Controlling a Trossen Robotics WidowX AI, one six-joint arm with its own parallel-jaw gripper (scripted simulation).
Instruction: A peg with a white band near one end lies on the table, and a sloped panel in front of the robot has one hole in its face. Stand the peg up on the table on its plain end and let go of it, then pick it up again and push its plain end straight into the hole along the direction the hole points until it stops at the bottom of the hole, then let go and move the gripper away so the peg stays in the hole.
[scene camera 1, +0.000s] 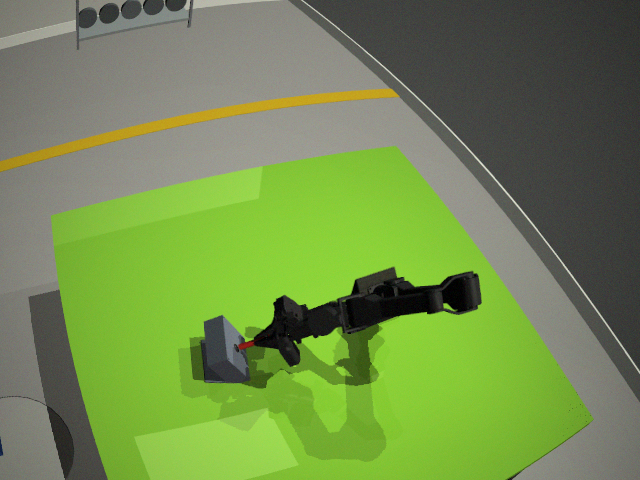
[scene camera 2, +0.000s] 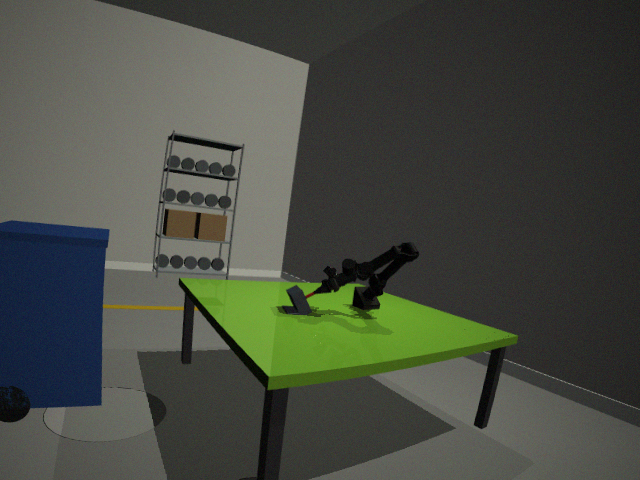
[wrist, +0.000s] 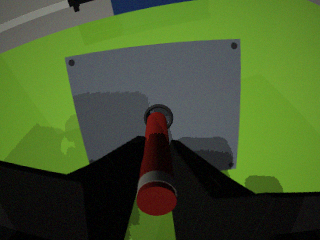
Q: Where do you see my gripper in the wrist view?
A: At 157, 146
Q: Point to a sloped panel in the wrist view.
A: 200, 81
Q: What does my gripper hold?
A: A red peg.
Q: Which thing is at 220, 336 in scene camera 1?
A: A sloped panel.
